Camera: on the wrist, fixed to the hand. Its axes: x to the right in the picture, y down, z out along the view.
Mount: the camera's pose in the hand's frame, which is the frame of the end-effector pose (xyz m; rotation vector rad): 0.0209 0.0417 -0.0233 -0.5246 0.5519 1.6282
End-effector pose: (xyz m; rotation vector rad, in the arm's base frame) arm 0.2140 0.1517 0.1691 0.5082 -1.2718 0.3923
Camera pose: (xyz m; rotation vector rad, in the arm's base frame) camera 0.2152 0.1993 0.1904 -1.1532 -0.9230 1.3597
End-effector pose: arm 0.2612 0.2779 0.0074 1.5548 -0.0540 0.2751
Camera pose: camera 0.2695 0.3036 0.0520 0.5465 -0.8880 1.7733
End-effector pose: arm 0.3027 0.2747 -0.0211 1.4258 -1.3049 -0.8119
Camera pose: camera 0.3160 0.2630 0.0280 -0.1041 -1.1891 0.3486
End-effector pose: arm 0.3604 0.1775 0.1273 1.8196 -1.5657 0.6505
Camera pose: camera 0.3237 0.1774 0.1644 -0.3253 -2.2054 1.0807
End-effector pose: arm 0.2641 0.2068 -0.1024 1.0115 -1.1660 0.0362
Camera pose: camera 0.2696 0.2371 -0.0604 -0.5791 -1.0917 1.1460
